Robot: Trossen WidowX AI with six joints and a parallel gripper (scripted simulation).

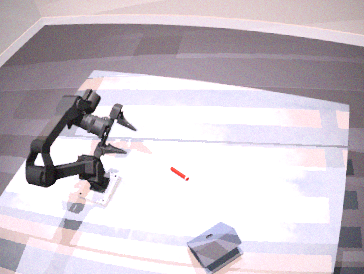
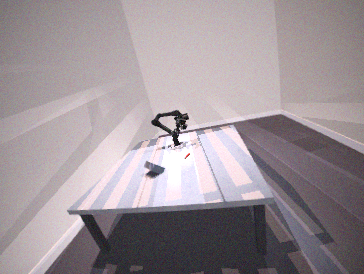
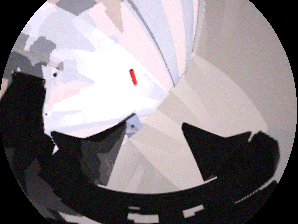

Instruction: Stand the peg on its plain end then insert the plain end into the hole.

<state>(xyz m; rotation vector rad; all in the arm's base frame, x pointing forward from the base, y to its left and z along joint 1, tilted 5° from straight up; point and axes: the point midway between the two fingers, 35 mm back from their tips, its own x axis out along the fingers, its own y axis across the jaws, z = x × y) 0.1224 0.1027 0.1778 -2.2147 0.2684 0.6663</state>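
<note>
Now: gripper tip 140 mm short of the red peg, 30 mm to the right of it and 190 mm above it. Also, from my gripper tip: sloped grey panel (320 mm ahead, 210 mm to the right, 150 mm below).
</note>
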